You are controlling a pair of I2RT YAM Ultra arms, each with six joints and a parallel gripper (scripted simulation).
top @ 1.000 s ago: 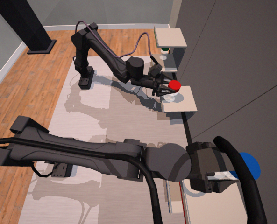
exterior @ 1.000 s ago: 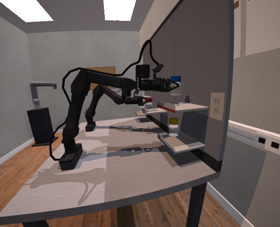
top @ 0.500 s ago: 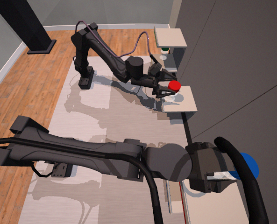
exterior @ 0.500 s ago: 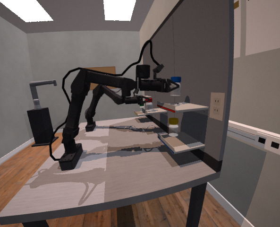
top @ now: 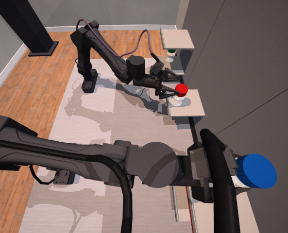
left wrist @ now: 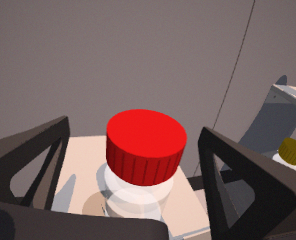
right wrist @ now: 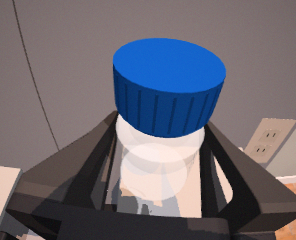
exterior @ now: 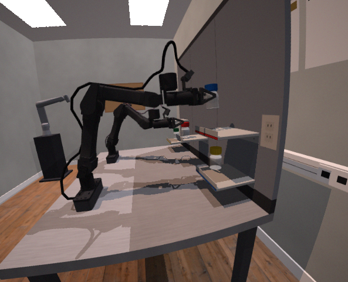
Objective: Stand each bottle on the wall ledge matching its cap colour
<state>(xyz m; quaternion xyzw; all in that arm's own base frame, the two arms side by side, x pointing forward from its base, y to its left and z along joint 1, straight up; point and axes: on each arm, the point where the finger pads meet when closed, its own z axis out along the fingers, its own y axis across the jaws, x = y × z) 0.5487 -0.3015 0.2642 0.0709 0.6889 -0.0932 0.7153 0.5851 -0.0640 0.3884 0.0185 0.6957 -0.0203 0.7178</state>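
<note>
Right now the yellow-capped bottle is 2 cm ahead of my right hand and 29 cm below it. From my right hand the other things lie so: grey wall panel: 12 cm ahead, 35 cm to the left, 1 cm above; then blue-capped bottle: 1 cm below; then red-capped bottle: 2 cm behind, 33 cm to the left, 19 cm below.
</note>
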